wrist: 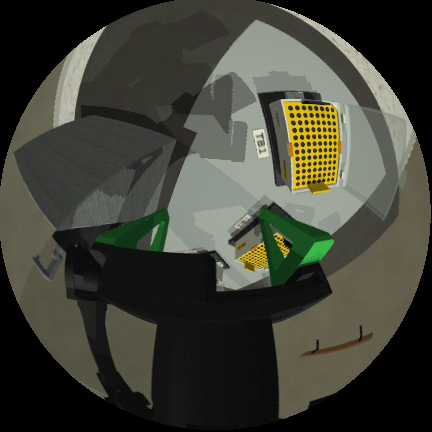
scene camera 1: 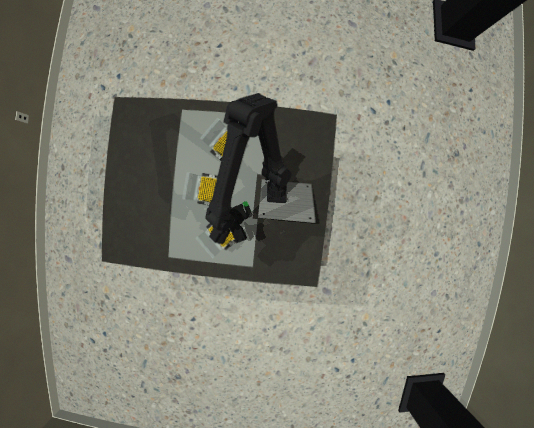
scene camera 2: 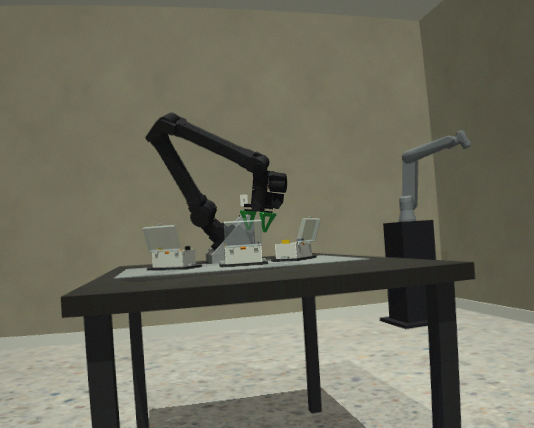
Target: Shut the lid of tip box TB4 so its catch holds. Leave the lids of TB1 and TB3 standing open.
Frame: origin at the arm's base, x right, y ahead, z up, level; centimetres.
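Seen in the pictures: gripper, fingertip midpoint: [wrist: 213, 212] [scene camera 1: 238, 211] [scene camera 2: 256, 231]; arm's base at its link origin: [wrist: 104, 201] [scene camera 1: 276, 193] [scene camera 2: 224, 238].
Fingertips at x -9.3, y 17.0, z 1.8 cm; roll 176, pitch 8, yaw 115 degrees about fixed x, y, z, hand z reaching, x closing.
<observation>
Offsets run from my fingertips to a thing's top centre. "*": to the spot under its first point. Level surfaces: height alone.
TB4 [scene camera 1: 219, 146] [scene camera 2: 170, 258] is the white box with a yellow rack at the top in scene camera 1 and at the left in scene camera 2. Its clear lid @(* dy +14.9, dx +35.6, dz -0.5 cm) [scene camera 2: 161, 237] stands open. In the wrist view TB4 [wrist: 219, 271] is mostly hidden behind the gripper body. TB3 [scene camera 1: 207, 189] [scene camera 2: 242, 254] [wrist: 265, 251] is in the middle, lid @(* dy +23.6, dx +10.3, dz -0.5 cm) [scene camera 2: 242, 232] open. TB1 [scene camera 2: 292, 250] [wrist: 314, 145] is at the other end, lid @(* dy +13.7, dx -16.5, dz -1.1 cm) [scene camera 2: 310, 230] [wrist: 375, 155] open. My gripper [scene camera 1: 244, 220] [scene camera 2: 257, 230] [wrist: 213, 212] is open and empty, pointing down, above the mat on the base side of TB1, far from TB4.
The boxes stand on a light grey mat @(dz -11.3 cm) [scene camera 1: 182, 247] on the dark table [scene camera 1: 135, 200] [scene camera 2: 270, 283]. The arm's metal base plate [scene camera 1: 300, 202] is on the side away from the lids. A grey arm [scene camera 2: 411, 175] stands on a black pedestal [scene camera 2: 410, 270] beyond the table.
</observation>
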